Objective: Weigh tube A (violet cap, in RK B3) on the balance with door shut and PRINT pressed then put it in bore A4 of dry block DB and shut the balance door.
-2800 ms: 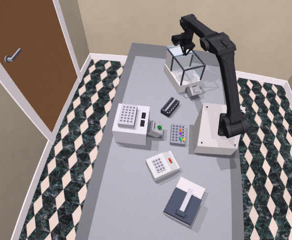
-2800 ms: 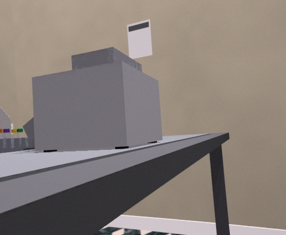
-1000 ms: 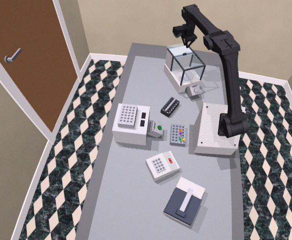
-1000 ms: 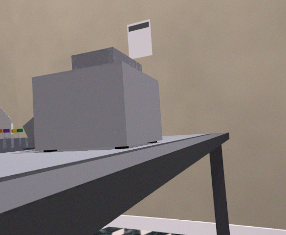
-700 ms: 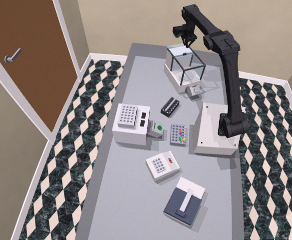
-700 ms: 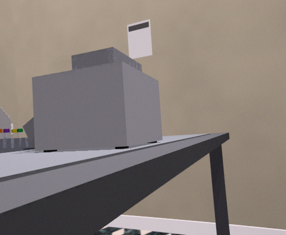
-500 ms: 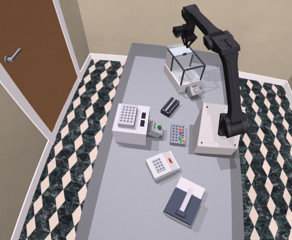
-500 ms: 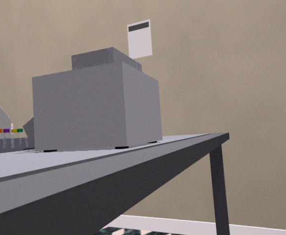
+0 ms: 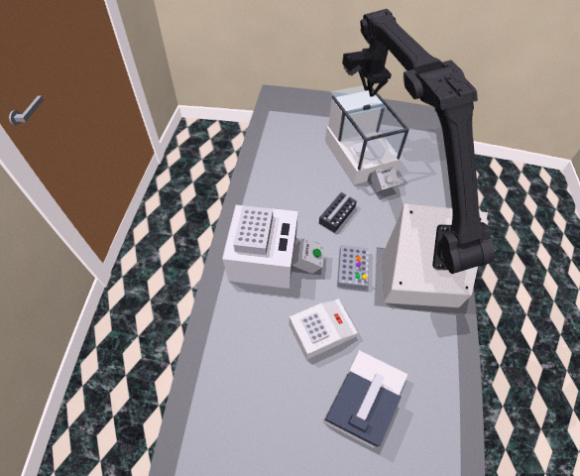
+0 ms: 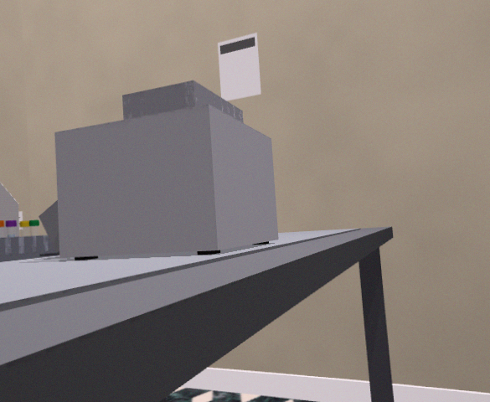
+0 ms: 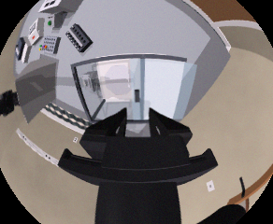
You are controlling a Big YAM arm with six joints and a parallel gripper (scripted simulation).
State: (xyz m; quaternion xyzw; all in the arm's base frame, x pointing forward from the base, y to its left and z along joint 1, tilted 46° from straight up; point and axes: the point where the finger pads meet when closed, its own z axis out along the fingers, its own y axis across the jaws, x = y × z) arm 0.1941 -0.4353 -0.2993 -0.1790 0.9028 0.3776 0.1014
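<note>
Now: the tube rack RK 500 mm to the left of my hand, 260 mm below it and 40 mm ahead of it. The rest, counted from my hand: black magnet block MG 300 mm to the left, 260 mm below, 80 mm ahead; white PRINT key 210 mm below, 190 mm to the left, 90 mm behind; balance door 70 mm below, 30 mm to the right, 10 mm ahead.
</note>
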